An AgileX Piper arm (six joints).
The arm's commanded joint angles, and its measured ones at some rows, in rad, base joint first. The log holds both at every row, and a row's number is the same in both.
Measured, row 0: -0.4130, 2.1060, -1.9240, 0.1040, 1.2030, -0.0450
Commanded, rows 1 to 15: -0.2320, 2.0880, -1.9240, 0.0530, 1.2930, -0.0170; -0.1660, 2.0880, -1.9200, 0.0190, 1.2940, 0.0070; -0.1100, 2.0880, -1.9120, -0.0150, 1.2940, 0.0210; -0.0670, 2.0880, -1.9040, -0.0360, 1.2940, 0.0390; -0.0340, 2.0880, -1.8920, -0.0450, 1.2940, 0.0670; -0.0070, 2.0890, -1.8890, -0.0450, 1.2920, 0.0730; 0.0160, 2.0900, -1.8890, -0.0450, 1.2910, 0.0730; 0.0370, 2.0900, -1.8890, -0.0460, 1.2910, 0.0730; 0.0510, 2.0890, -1.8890, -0.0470, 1.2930, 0.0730; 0.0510, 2.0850, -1.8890, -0.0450, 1.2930, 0.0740; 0.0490, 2.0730, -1.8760, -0.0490, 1.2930, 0.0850; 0.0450, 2.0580, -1.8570, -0.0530, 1.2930, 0.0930; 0.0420, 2.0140, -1.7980, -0.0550, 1.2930, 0.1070; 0.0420, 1.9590, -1.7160, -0.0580, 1.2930, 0.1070; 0.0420, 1.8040, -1.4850, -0.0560, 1.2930, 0.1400
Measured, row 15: 0.0460, 1.9020, -1.6140, -0.0530, 1.2110, 0.1170
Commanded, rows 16 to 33: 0.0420, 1.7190, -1.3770, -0.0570, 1.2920, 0.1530; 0.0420, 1.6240, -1.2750, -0.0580, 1.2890, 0.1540; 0.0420, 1.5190, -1.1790, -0.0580, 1.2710, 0.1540; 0.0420, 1.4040, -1.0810, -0.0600, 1.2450, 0.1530; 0.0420, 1.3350, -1.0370, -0.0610, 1.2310, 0.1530; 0.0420, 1.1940, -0.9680, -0.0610, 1.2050, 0.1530; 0.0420, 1.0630, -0.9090, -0.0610, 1.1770, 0.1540; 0.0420, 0.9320, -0.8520, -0.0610, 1.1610, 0.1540; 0.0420, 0.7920, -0.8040, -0.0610, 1.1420, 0.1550; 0.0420, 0.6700, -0.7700, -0.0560, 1.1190, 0.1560; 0.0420, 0.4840, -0.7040, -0.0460, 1.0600, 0.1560; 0.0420, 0.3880, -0.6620, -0.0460, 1.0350, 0.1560; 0.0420, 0.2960, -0.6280, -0.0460, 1.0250, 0.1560; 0.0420, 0.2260, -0.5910, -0.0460, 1.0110, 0.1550; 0.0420, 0.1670, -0.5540, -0.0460, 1.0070, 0.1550; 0.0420, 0.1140, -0.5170, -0.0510, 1.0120, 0.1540; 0.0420, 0.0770, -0.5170, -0.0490, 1.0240, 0.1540; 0.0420, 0.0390, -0.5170, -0.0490, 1.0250, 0.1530
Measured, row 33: 0.0460, 0.0880, -0.5220, -0.0500, 1.0270, 0.1530
